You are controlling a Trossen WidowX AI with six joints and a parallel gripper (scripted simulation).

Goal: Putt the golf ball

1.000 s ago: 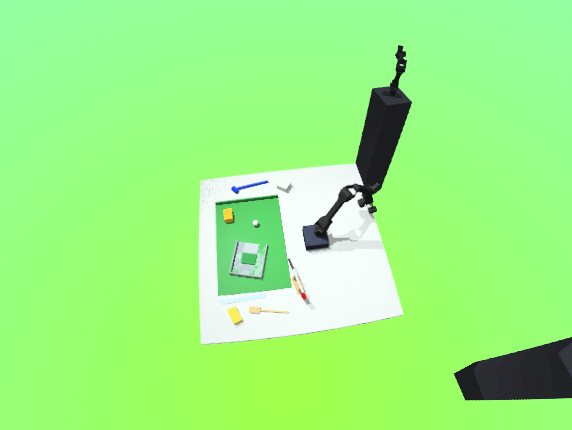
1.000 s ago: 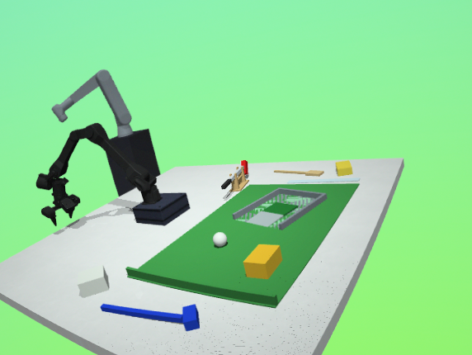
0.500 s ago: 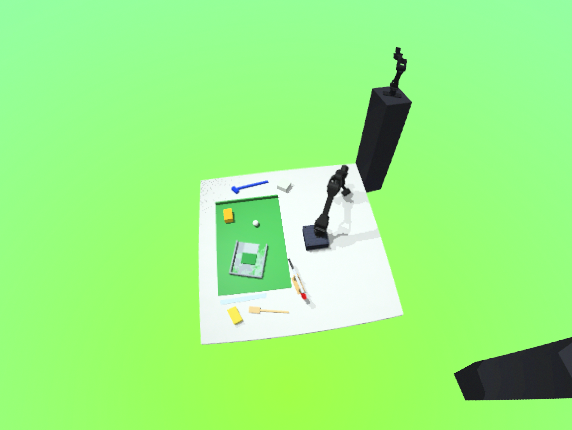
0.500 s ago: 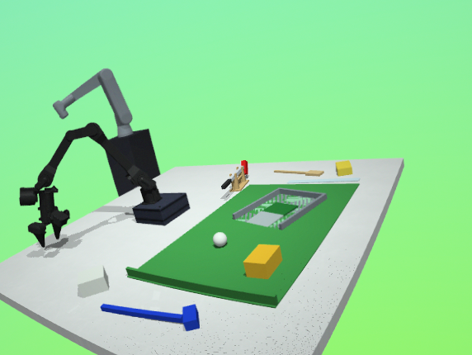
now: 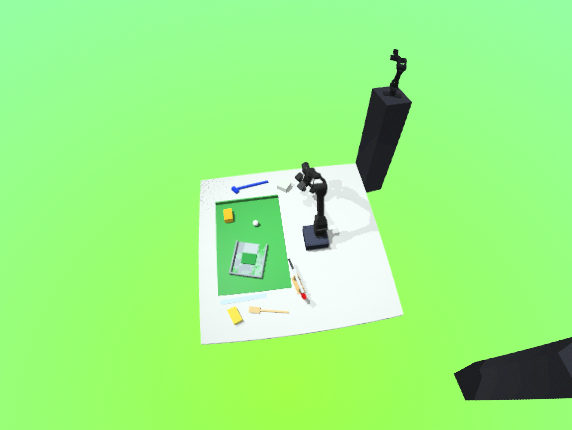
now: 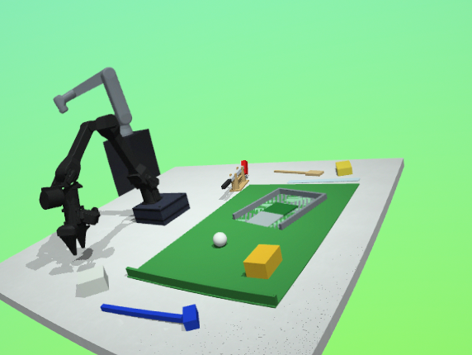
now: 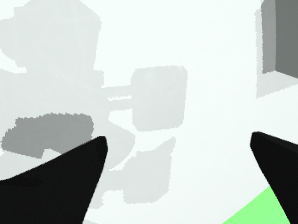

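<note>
Now: gripper tip 43 cm short of the white golf ball, 17 cm to the right of it and 4 cm above it. From my gripper tip the other things lie so: blue putter: 40 cm ahead, 18 cm to the right, 5 cm below; then yellow block: 61 cm ahead, 5 cm to the left, 3 cm below; then white block: 14 cm ahead, 10 cm to the right, 4 cm below.
</note>
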